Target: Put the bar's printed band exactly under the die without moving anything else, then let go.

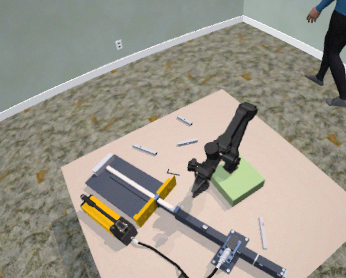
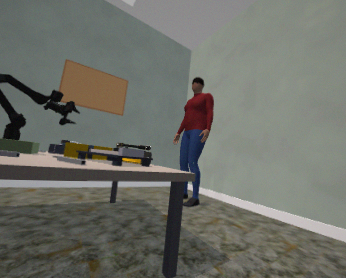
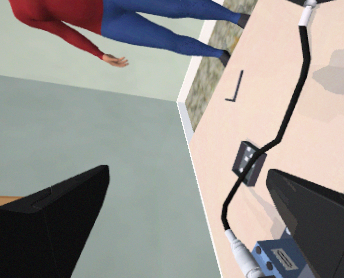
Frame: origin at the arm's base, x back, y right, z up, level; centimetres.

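Seen in the pictures: gripper, fingertip midpoint: [image 1: 192, 195] [image 2: 77, 118] [image 3: 188, 174]; arm's base at its link origin: [image 1: 230, 167] [image 2: 10, 139].
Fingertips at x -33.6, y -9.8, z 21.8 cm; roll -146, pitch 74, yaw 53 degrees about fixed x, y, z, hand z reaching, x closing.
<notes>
Pixels of each thing's top centre, then the offset from my fingertips to it. "pt": a spot on its surface instead. Level surfaces: height alone.
- dark plate at its surface level: dz -24.0 cm
- yellow upright fence at a spot on its surface: [image 1: 166, 192] pt dy +22.6, dx -1.1, dz -25.6 cm
- dark rail at a spot on its surface: [image 1: 195, 221] pt dy -1.8, dx -1.2, dz -21.5 cm
- dark rounded head at a spot on its surface: [image 1: 233, 243] pt dy -22.3, dx +3.3, dz -17.0 cm
- thin white line at a spot on its surface: [image 1: 256, 259] pt dy -33.4, dx +6.9, dz -21.5 cm
- yellow-black device at a spot on its surface: [image 1: 102, 215] pt dy +30.1, dx -35.4, dz -20.6 cm
- black cable at a spot on its surface: [image 3: 298, 90] [image 1: 159, 252] pt dy -0.7, dx -22.8, dz -28.0 cm
- small dark block at a spot on its surface: [image 3: 253, 170] pt dy -19.3, dx -19.8, dz -26.9 cm
A long pale bar [image 1: 132, 183] lies over a dark plate [image 1: 112, 197], passes through a yellow upright fence [image 1: 166, 192] and meets a dark rail [image 1: 195, 221]. A blue fixture [image 1: 222, 257] [image 3: 267, 246] with a dark rounded head [image 1: 233, 243] straddles the rail; whether that head is the die I cannot tell. A thin white line [image 1: 256, 259] crosses the rail beyond it. The printed band cannot be made out for certain. My gripper [image 1: 196, 192] [image 2: 76, 118] [image 3: 188, 174] is open and empty, raised above the table between the fence and the green block, apart from the bar.
The arm stands on a green block [image 1: 240, 186] [image 2: 22, 146]. Loose light strips [image 1: 184, 120] [image 1: 144, 149] [image 1: 263, 232] and a hex key [image 1: 173, 173] [image 3: 240, 87] lie about. A yellow-black device [image 1: 102, 215] has a black cable [image 1: 161, 254] [image 3: 298, 90]. The cable crosses a small dark block [image 3: 253, 170].
</notes>
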